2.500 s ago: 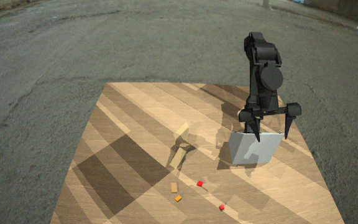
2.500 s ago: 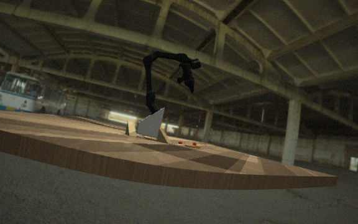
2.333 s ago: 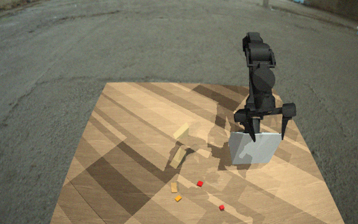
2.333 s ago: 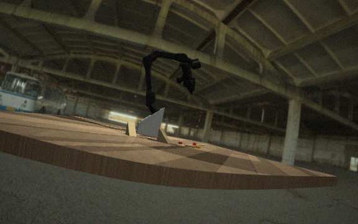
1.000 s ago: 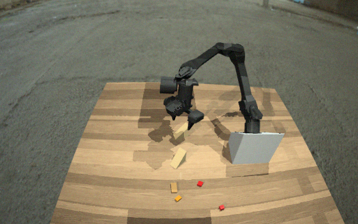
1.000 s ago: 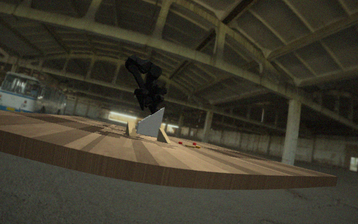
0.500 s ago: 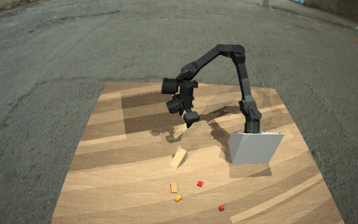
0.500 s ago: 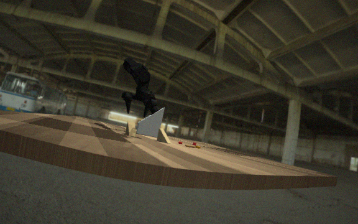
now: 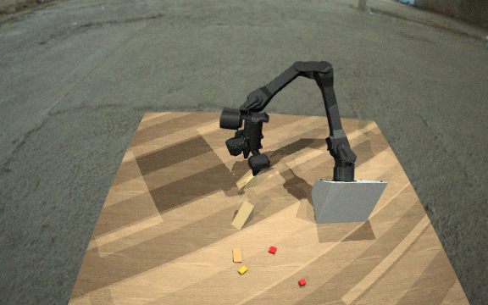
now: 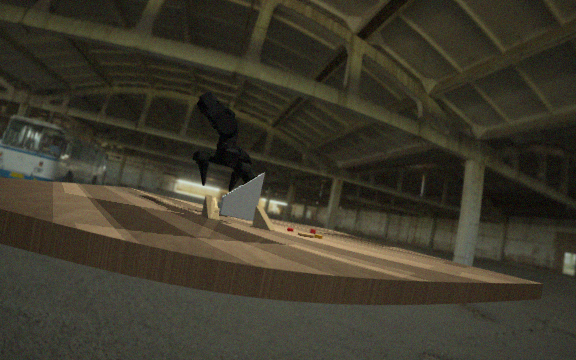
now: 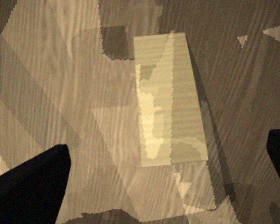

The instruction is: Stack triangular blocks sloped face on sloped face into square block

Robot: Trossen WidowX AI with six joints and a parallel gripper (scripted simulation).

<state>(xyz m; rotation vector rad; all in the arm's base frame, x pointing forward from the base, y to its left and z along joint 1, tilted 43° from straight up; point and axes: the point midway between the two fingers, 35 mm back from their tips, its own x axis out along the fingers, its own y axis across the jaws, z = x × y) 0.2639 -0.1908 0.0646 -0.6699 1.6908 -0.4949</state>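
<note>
The tan triangular block lies 1 cm behind my gripper tip, 1 cm to the right of it and 8 cm below it. Also, from my gripper tip: small tan block (8 cm ahead, 30 cm to the left, 9 cm below); then orange cube (7 cm ahead, 36 cm to the left, 9 cm below).
</note>
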